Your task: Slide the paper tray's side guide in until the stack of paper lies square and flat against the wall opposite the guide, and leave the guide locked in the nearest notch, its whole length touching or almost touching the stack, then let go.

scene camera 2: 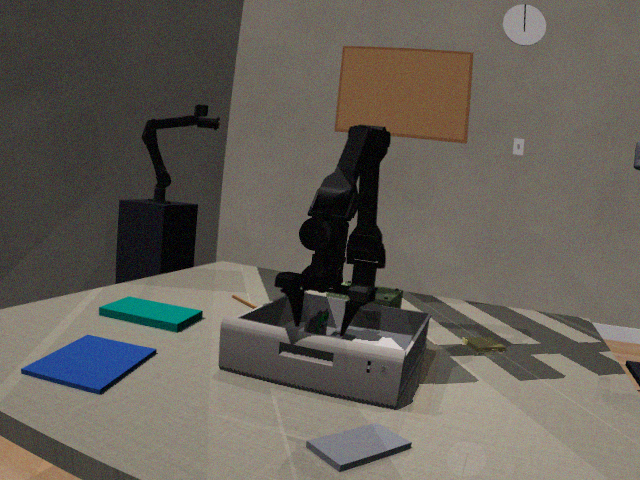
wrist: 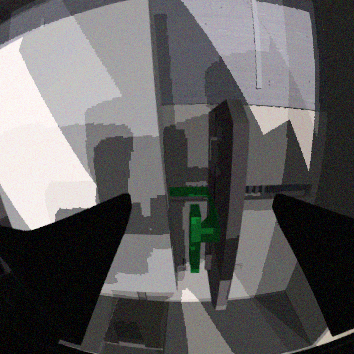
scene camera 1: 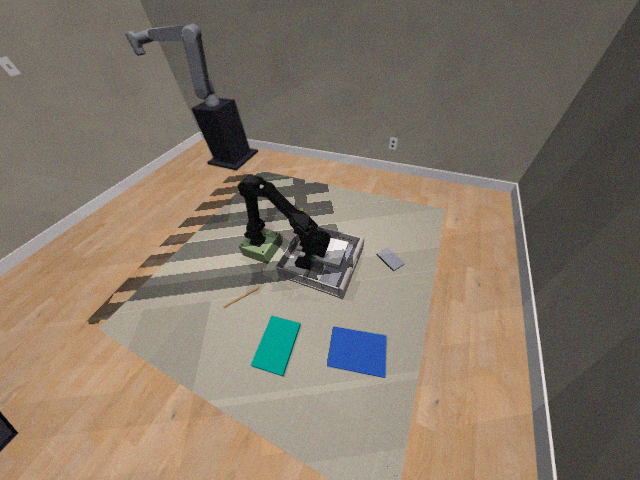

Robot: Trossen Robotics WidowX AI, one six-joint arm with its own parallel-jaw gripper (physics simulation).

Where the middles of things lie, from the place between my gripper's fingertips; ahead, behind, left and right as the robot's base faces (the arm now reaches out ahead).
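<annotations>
I find the teal pad [scene camera 2: 173,318] 39 cm to the right of my hand, 2 cm ahead of it and 4 cm below it. The blue sheet [scene camera 2: 93,364] is 4 cm below my hand too, 28 cm to the right and 32 cm ahead; going by their middles, this sheet is the farthest from my hand of the things named here. Then there is the small grey pad [scene camera 2: 362,445], which from my hand is 18 cm to the left, 33 cm ahead and 4 cm below. As for the white paper stack [scene camera 2: 368,336], my hand is 2 cm above it, 10 cm to the right of it and 1 cm short of it.
</annotations>
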